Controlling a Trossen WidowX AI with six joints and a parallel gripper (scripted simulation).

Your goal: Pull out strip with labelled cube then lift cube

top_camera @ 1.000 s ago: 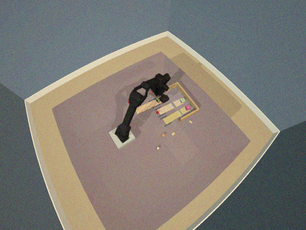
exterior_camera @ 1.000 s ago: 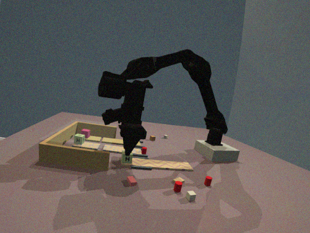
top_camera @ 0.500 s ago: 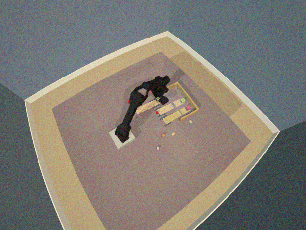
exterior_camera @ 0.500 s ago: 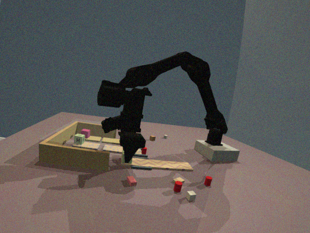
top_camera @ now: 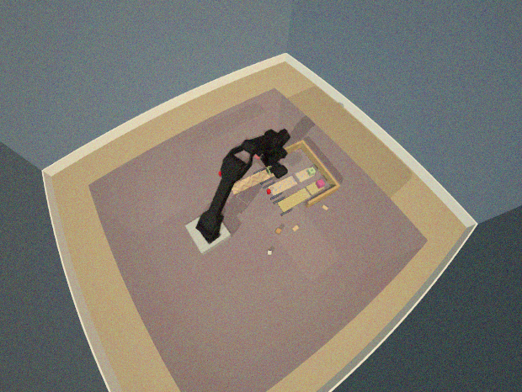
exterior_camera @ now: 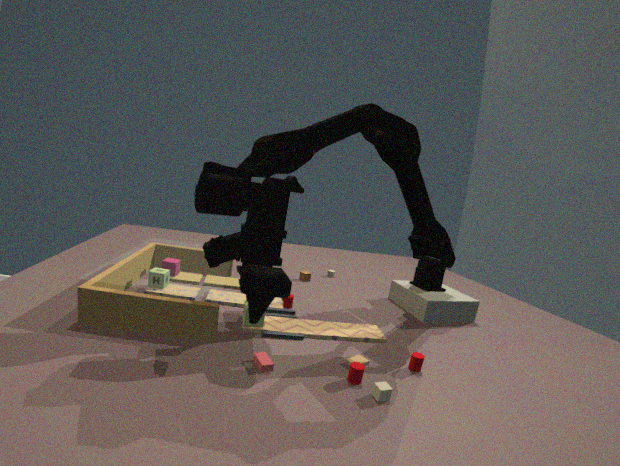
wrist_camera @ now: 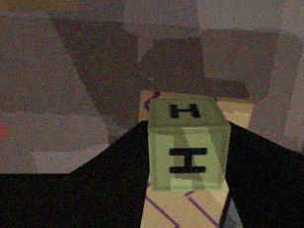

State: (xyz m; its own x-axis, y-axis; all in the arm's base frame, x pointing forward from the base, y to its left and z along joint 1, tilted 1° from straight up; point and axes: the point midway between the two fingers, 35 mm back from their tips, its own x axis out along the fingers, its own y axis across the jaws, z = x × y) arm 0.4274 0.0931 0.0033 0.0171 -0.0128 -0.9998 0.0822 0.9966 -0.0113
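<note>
Now: gripper tip 11 cm to the right of the pink block and 1 cm above it.
</note>
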